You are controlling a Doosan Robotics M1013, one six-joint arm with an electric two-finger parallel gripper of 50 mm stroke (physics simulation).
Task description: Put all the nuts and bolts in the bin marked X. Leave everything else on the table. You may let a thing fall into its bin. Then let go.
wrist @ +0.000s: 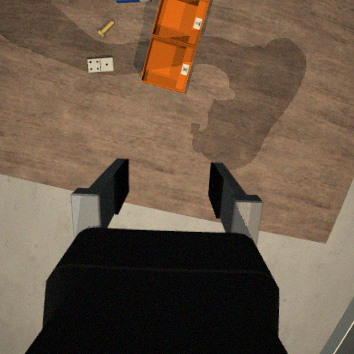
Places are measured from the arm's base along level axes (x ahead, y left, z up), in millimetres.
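Pixels of known places: gripper, fingertip midpoint: [168, 177].
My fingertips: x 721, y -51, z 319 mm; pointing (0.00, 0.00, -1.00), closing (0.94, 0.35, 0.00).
Note:
Ahead of a thing's pixels: the offset from my fingertips to its middle. "spot": to the spot under its first point. Level surfaces: height alone.
A brass-coloured bolt {dx -189, dy +122, dz -394 mm} [106, 28] lies on the table at the upper left in the wrist view. An orange bin {spot: dx -46, dy +67, dz -392 mm} [163, 82] stands right of it, with a small white label that carries a dark mark like an X. No nut or bolt shows inside this bin. A second orange compartment [192, 35] adjoins it farther up; its label is too small to read surely, and its top is cut off by the view. My gripper [168, 177] is open with nothing between its fingers, above the table's near edge and apart from the bolt and bins.
A white domino {dx -175, dy +52, dz -396 mm} [100, 65] lies below the bolt, left of the near bin. Part of a blue object {spot: dx -165, dy +185, dz -394 mm} [129, 1] shows at the top edge. The brown wooden table {dz -399 mm} [80, 130] ends below and at the right, with pale floor [30, 250] beyond. The arm's shadow falls right of the bins.

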